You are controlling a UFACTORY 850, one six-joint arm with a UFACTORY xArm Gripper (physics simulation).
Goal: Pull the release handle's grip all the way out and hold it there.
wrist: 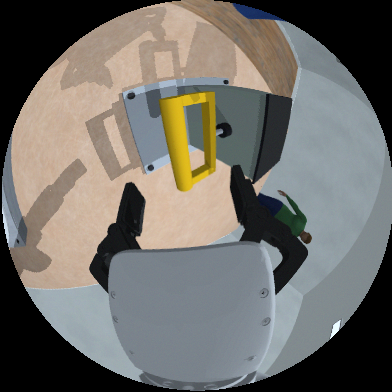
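Note:
The release handle's yellow grip (176, 145) is a rectangular loop with a thick round bar on its left side, in the upper middle of the wrist view. A short rod with a black collar (224, 130) joins it to a grey-green housing (242, 125) with a dark face, on a light metal base plate (147, 130) with dark screws. My gripper (182, 183) is open with nothing between its fingers. Its fingertips are just below the lower end of the grip in the view, one to each side, apart from it. How deep the gap is cannot be told.
The pale tabletop (60, 150) carries shadows of the arm and handle. Its wooden edge (265, 55) runs along the upper right. Part of a grey metal object (13, 215) shows at the far left. A person in green (292, 220) is beyond the table at right.

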